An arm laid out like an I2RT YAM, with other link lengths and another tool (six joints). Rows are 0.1 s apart.
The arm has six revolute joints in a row. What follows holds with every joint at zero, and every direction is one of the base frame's.
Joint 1 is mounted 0.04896 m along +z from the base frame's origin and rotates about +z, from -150.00 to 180.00 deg.
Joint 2 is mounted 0.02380 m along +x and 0.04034 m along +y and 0.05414 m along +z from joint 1 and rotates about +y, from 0.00 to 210.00 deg.
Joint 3 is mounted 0.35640 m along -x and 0.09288 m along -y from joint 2 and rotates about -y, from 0.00 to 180.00 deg.
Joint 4 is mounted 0.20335 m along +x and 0.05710 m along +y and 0.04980 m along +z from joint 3 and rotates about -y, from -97.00 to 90.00 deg.
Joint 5 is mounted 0.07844 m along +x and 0.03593 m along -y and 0.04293 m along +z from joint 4 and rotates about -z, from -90.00 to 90.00 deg.
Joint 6 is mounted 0.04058 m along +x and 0.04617 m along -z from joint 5 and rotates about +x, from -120.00 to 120.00 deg.
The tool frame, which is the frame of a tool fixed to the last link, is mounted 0.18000 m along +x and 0.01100 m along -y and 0.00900 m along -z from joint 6; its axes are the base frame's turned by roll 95.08, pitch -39.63 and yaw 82.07 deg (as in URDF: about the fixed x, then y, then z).
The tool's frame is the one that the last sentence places.
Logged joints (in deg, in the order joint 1, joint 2, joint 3, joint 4, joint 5, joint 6), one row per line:
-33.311 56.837 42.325 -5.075 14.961 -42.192
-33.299 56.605 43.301 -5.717 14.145 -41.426
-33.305 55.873 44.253 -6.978 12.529 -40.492
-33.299 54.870 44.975 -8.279 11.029 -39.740
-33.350 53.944 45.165 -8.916 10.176 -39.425
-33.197 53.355 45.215 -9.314 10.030 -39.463
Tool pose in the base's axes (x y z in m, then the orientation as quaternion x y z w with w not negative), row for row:
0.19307 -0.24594 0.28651 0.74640 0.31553 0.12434 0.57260
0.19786 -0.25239 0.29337 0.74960 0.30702 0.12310 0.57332
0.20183 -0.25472 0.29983 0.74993 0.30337 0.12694 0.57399
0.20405 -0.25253 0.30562 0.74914 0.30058 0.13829 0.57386
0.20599 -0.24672 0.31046 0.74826 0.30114 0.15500 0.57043
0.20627 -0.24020 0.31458 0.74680 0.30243 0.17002 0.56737
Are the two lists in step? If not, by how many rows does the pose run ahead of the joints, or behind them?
The pose runs 2 rows behind the joints: the pose in row i belongs to the joints in row i - 2.
